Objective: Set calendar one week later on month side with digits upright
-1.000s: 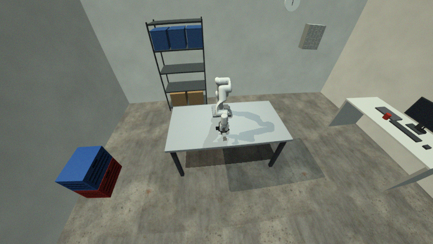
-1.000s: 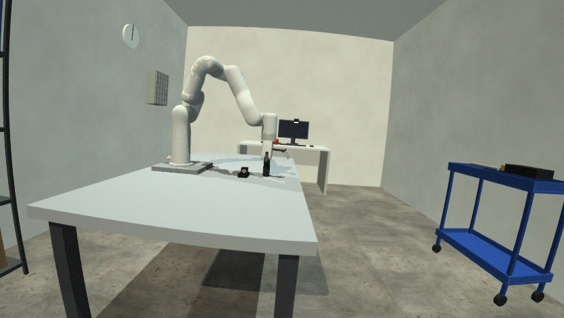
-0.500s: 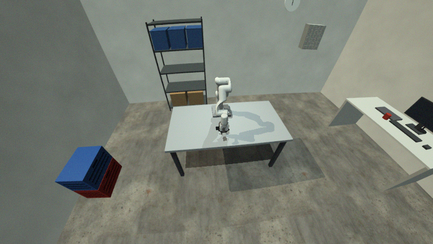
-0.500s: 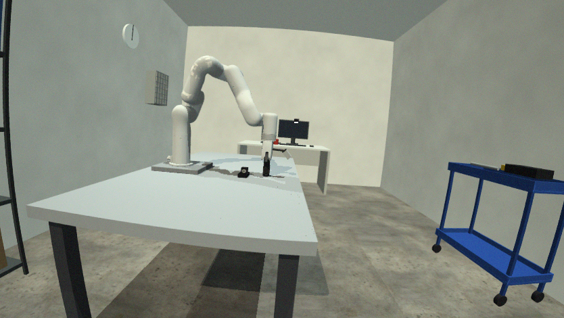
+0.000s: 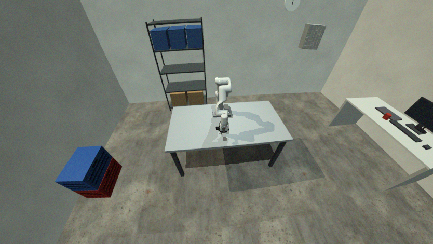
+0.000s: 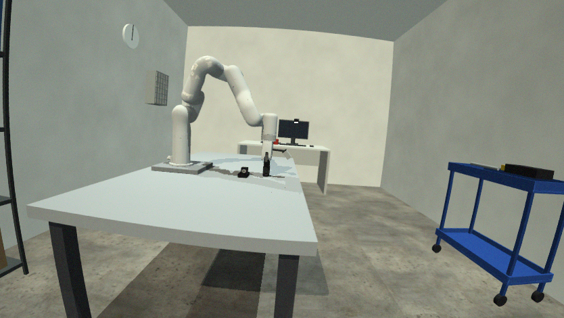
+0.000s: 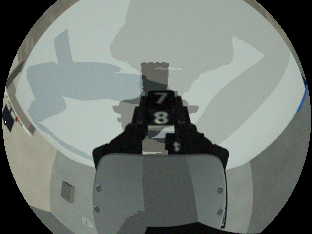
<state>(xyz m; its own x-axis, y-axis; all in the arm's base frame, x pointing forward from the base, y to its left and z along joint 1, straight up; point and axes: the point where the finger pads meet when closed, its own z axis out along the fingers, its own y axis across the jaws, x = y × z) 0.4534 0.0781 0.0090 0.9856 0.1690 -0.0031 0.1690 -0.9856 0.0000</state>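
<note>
The cube is 1 cm below my hand.
</note>
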